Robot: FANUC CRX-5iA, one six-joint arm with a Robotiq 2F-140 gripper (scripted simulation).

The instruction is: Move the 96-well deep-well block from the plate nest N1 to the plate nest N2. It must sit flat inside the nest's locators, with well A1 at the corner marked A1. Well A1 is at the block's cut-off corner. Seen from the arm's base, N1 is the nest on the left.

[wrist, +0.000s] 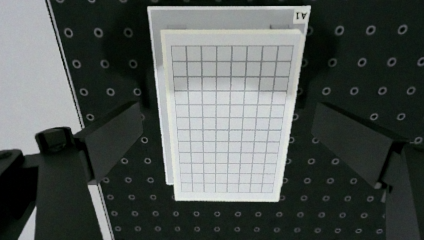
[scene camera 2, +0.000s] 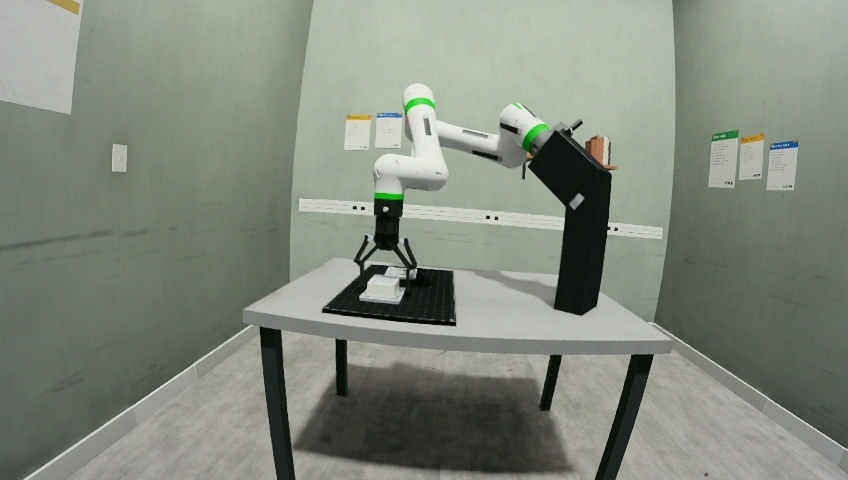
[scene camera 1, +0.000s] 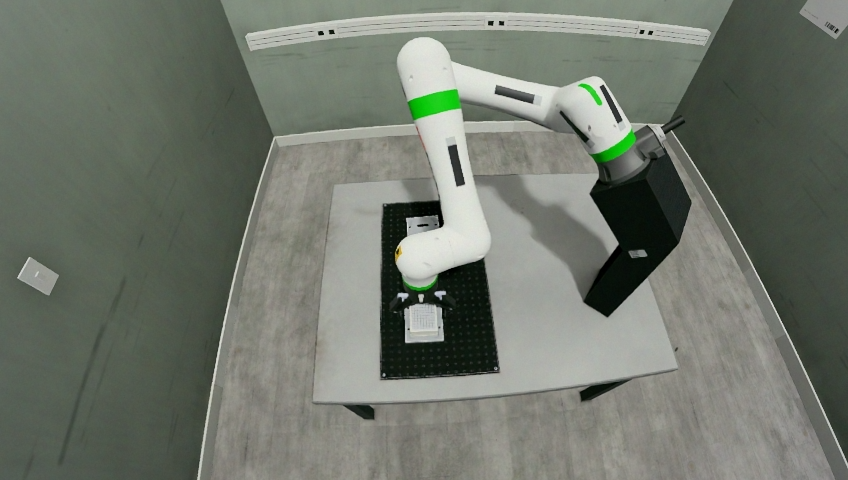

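Note:
There's a 96-well deep-well block (scene camera 1: 423,322), and you'd find the block in the wrist view too (wrist: 230,93). As for the gripper (scene camera 2: 384,287), the wrist view has it as well, the gripper being at (wrist: 227,117).

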